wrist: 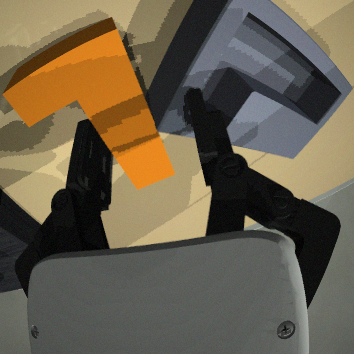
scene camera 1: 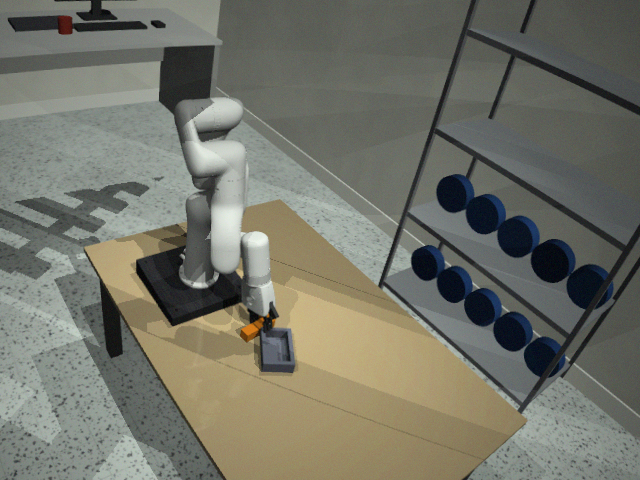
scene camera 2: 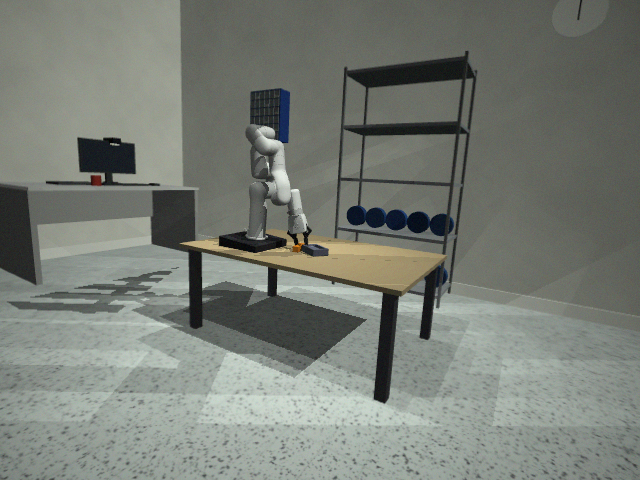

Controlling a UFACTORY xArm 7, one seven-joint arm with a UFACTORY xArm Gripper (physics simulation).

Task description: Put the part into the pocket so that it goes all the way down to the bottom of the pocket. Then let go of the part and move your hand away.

Scene:
The gripper is part open and touches a grey pocket block and an orange L-shaped block.

